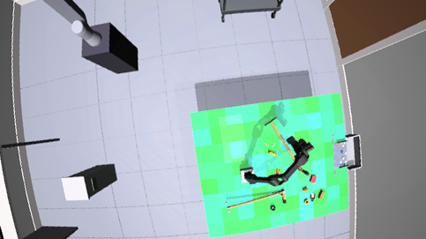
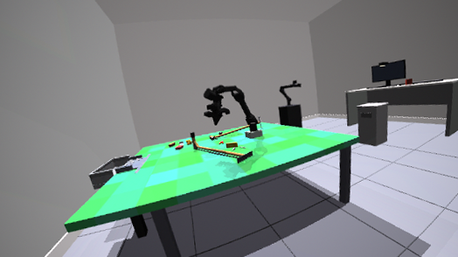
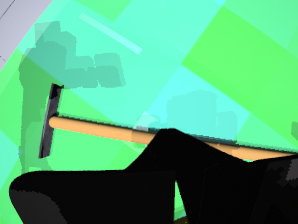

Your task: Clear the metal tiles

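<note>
Now: the yellow piece 18 cm below my gripper tip, 13 cm to the right of it and 11 cm behind it. The rest, counted from my gripper tip: red block: 46 cm to the right, 31 cm ahead, 20 cm below; then red-handled tool: 35 cm to the right, 21 cm below, 8 cm behind; then long scraper: 15 cm below, 9 cm to the right, 3 cm ahead.
</note>
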